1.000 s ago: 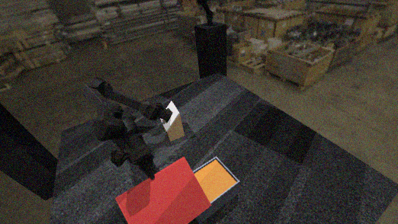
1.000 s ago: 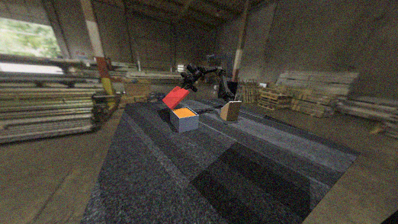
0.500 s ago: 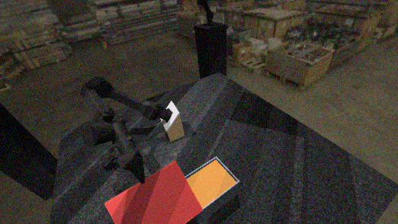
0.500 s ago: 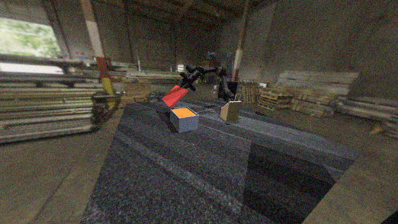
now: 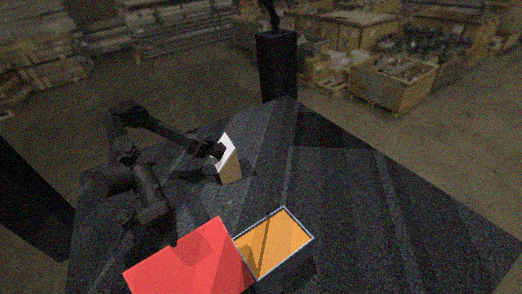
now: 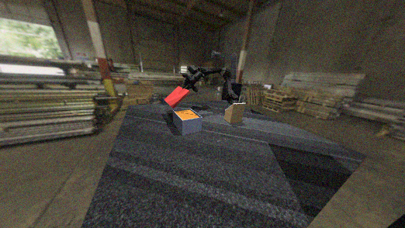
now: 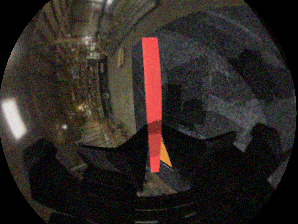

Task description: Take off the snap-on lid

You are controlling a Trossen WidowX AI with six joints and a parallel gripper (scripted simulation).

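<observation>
The lid lies 60 mm ahead of my gripper tip and 50 mm below it. From my gripper tip the other things lie so: storage box: 220 mm to the left, 180 mm below, 50 mm ahead.
</observation>
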